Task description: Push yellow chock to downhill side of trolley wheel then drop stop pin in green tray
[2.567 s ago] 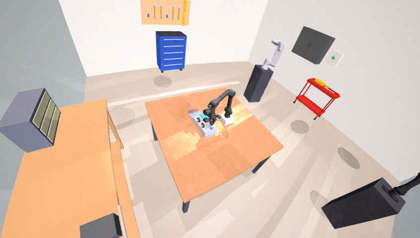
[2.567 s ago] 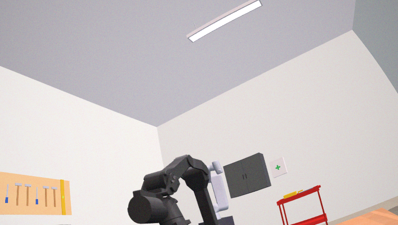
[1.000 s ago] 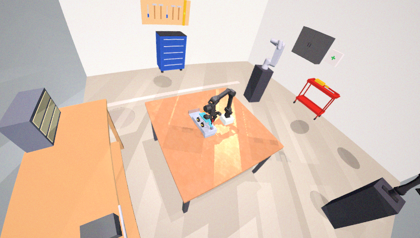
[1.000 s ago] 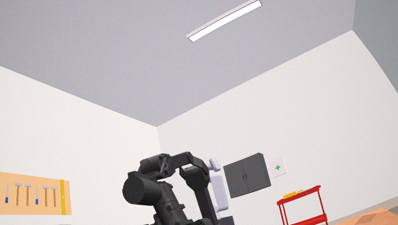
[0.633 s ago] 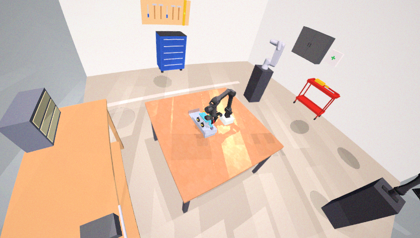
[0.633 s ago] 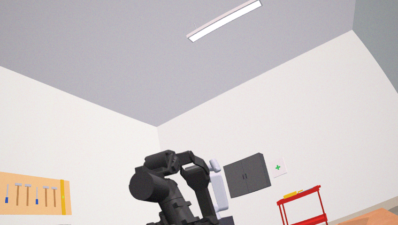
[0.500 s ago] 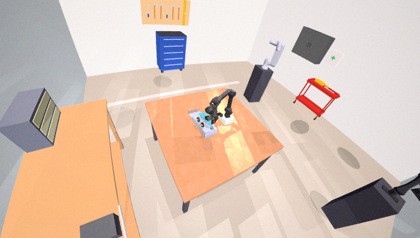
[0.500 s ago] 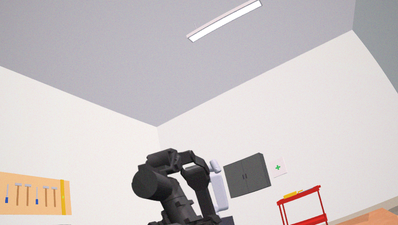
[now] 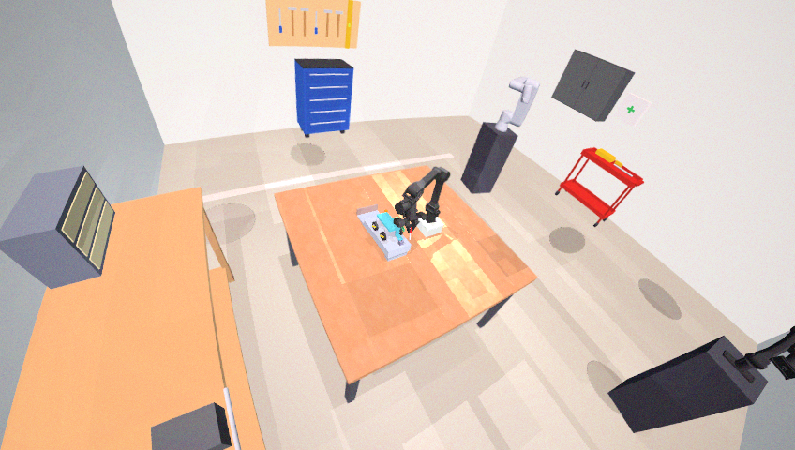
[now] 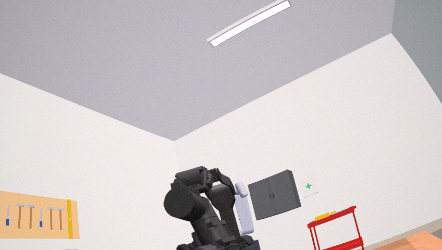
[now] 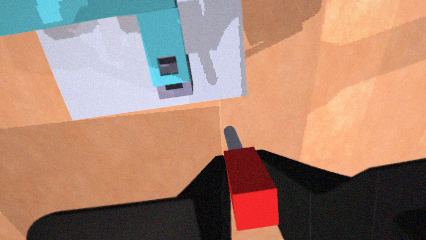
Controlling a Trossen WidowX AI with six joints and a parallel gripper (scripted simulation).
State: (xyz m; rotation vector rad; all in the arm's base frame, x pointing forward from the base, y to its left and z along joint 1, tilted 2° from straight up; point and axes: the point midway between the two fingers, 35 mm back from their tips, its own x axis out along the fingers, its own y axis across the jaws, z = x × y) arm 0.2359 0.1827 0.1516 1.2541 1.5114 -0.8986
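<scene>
My gripper tip is now 3 cm past the green tray, 23 cm to the left of it and 19 cm above it. The rest, counted from my gripper tip: red-headed stop pin: right at my gripper tip; trolley: 8 cm ahead, 13 cm to the right, 7 cm below; grey ramp: 8 cm ahead, 12 cm to the right, 13 cm below.
</scene>
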